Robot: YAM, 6 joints.
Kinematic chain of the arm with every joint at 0, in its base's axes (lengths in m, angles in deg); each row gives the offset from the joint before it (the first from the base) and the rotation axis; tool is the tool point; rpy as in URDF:
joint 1: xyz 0 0 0.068 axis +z
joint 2: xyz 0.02 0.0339 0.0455 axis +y
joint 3: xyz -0.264 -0.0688 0 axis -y
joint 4: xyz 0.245 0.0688 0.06 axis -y
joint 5: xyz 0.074 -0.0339 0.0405 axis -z
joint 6: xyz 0.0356 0 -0.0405 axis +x
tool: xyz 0 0 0 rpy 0 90 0
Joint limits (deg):
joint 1: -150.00..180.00
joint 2: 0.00..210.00
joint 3: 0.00..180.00
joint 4: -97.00..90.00
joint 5: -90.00..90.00
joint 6: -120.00..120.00
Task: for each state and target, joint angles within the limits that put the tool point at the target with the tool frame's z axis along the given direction. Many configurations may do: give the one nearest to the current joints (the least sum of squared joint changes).
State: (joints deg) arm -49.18 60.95 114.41 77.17 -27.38 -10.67
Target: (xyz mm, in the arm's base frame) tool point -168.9 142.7 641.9 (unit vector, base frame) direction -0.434 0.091 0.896
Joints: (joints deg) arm -42.27 41.87 118.50 36.48 12.98 -10.67
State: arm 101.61 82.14 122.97 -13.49 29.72 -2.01
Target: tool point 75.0 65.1 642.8 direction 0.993 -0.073 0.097
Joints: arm 59.63 79.78 148.50 -56.25 63.29 -2.01
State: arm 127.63 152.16 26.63 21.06 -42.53 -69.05
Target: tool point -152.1 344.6 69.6 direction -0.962 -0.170 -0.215
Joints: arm 108.58 123.92 59.87 8.11 -74.96 -69.05
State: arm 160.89 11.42 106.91 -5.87 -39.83 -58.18
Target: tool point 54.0 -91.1 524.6 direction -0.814 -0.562 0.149
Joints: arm 139.41 26.92 93.48 -36.01 -72.96 -58.18
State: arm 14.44 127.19 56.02 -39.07 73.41 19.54
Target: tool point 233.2 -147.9 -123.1 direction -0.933 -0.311 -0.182
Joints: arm -27.19 174.54 91.25 -81.89 44.65 19.54
